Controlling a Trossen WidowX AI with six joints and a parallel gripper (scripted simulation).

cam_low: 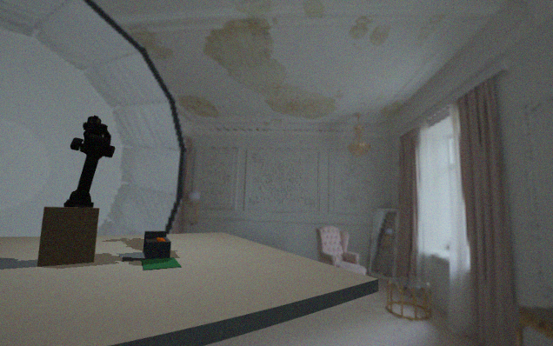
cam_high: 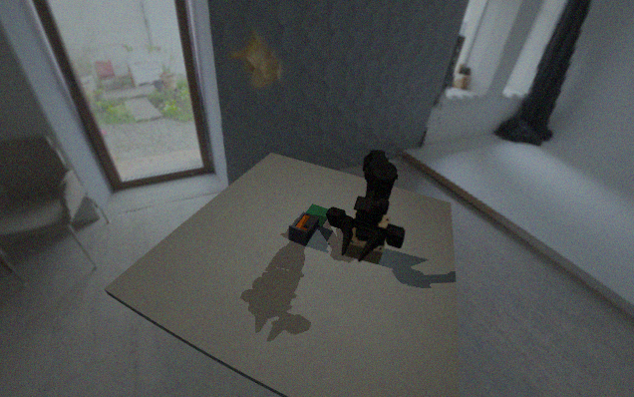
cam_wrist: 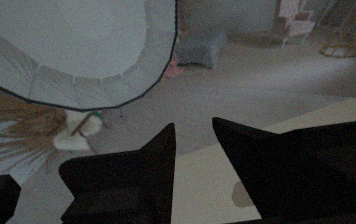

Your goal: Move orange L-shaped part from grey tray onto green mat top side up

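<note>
The orange L-shaped part is 410 mm to the right of my gripper tip, 400 mm below it and 310 mm ahead of it. Round my gripper tip: green mat (580 mm to the right, 460 mm below, 310 mm ahead).
</note>
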